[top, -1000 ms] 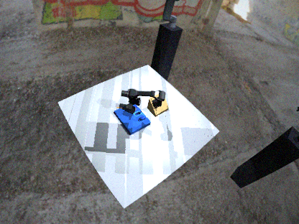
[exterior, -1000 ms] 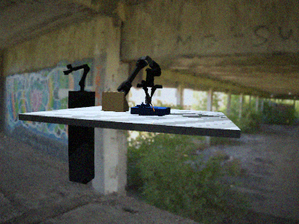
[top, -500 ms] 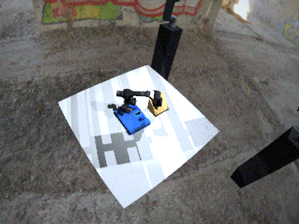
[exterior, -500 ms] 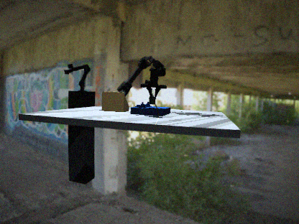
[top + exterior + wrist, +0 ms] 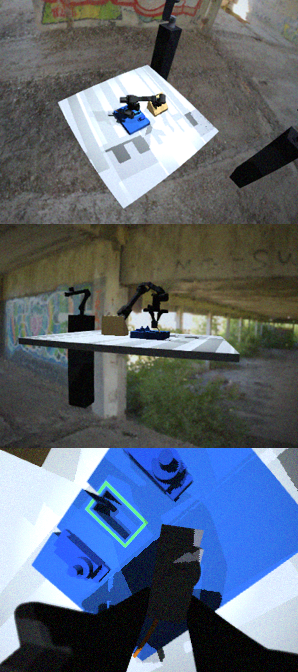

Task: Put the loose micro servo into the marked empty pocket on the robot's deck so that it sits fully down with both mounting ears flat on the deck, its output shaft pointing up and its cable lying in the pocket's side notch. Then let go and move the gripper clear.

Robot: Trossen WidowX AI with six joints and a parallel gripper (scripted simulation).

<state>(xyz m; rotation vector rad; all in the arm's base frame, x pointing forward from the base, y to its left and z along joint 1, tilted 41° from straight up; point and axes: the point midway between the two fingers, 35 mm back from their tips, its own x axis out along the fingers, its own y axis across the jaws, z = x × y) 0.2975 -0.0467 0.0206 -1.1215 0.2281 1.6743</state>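
The blue deck is 1 cm ahead of my gripper tip and 10 cm below it.
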